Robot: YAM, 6 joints.
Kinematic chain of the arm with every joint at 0, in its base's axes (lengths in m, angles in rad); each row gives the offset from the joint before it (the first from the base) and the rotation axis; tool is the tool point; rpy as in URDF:
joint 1: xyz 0 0 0.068 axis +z
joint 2: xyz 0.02 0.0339 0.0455 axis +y
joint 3: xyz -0.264 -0.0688 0 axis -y
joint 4: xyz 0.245 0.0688 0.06 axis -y
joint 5: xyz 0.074 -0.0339 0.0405 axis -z
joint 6: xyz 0.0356 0 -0.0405 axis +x
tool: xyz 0 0 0 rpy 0 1.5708 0
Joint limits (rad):
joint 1: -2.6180..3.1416
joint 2: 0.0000..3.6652
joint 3: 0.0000..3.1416
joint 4: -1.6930..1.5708
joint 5: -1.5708..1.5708
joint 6: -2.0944..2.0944
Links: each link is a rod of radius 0.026 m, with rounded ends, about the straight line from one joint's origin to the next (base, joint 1, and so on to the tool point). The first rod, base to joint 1, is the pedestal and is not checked.
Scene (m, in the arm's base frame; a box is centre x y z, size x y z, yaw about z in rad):
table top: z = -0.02
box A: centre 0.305 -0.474 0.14 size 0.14 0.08 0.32 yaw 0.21
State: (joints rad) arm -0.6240 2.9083 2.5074 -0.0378 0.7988 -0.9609
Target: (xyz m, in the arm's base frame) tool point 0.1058 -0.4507 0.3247
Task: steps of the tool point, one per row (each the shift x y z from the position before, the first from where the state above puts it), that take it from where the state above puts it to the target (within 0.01 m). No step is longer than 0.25 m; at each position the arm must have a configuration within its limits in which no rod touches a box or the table.
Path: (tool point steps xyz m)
1: 0.0522 0.0905 0.1748
2: -0.0203 0.1150 0.1679
3: -0.0941 0.1076 0.1379
4: -0.1492 0.0709 0.0897
5: 0.0596 -0.0765 -0.0277
6: 0.0284 -0.0977 -0.0462
7: -0.0123 -0.1032 -0.0605
8: -0.0535 -0.0905 -0.0687
9: -0.0860 -0.0620 -0.0700
10: -0.1035 -0.0246 -0.0647

